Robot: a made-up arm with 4 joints. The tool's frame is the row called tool.
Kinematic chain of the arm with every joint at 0, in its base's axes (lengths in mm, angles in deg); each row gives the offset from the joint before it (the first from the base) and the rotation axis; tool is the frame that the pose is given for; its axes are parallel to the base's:
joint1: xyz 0 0 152 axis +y
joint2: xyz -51 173 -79 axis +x
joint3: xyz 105 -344 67 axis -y
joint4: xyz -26 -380 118 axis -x
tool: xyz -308 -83 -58
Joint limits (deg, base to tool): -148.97..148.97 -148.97..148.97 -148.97..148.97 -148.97..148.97
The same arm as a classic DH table. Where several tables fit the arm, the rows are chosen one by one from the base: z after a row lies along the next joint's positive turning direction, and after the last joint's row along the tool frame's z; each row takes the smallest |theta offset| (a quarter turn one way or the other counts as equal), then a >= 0, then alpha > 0; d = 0 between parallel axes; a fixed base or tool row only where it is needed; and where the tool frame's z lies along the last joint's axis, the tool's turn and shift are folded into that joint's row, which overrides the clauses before.
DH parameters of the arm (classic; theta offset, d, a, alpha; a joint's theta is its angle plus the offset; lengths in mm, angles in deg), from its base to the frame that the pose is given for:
base (fixed): 0.00 152.0 0.0 -90.00
joint1: 90.00 173.0 79.0 90.00
joint2: 0.00 54.0 -67.0 90.00
joint3: 0.00 724.0 -118.0 90.00
joint4: 90.00 334.0 83.0 -90.00
tool (fixed): 90.00 -58.0 0.0 0.00
Joint limits (deg, base to tool): -148.97..148.97 -148.97..148.97 -148.97..148.97 -148.97..148.97

